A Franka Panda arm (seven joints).
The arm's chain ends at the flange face. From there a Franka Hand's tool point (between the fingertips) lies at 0.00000 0.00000 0.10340 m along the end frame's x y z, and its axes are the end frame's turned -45 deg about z.
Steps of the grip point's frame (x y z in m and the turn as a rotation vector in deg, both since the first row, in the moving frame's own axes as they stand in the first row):
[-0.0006 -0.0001 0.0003 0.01 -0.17 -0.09]
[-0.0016 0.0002 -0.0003 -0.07 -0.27 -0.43]
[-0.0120 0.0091 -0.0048 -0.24 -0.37 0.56]
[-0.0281 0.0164 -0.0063 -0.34 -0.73 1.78]
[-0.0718 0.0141 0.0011 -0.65 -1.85 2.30]
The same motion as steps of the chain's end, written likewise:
[-0.0003 0.0001 0.0003 -0.11 -0.13 -0.09]
[-0.0007 0.0008 -0.0003 -0.24 -0.14 -0.43]
[-0.0019 0.0141 -0.0048 -0.43 -0.09 0.56]
[-0.0078 0.0301 -0.0063 -0.76 -0.28 1.78]
[-0.0392 0.0576 0.0012 -1.77 -0.85 2.30]

